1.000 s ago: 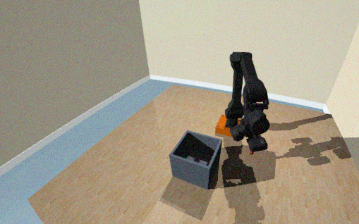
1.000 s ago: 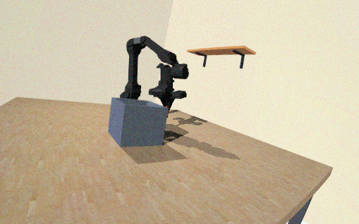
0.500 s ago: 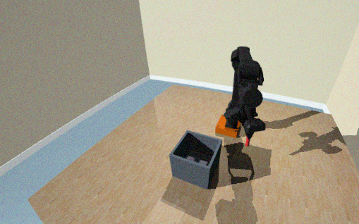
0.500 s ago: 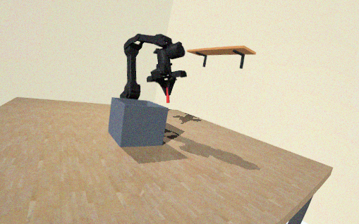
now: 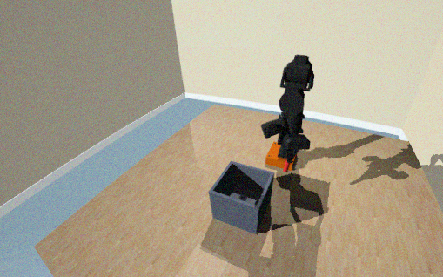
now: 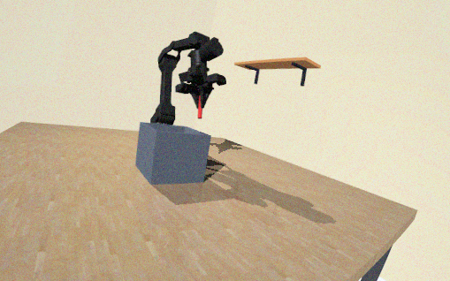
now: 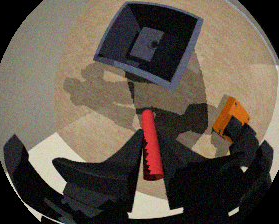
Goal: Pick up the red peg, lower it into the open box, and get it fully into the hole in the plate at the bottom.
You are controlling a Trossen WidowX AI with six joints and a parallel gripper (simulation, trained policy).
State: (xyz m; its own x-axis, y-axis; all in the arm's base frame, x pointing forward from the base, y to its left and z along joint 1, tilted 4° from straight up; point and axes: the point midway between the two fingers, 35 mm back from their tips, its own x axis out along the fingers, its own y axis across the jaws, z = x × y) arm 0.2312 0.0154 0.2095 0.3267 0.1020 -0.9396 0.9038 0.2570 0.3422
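Now: gripper tip 60 mm short of the plate, 120 mm to the left of it and 160 mm above it. From my gripper tip the other things lie so: red peg (10 mm above).
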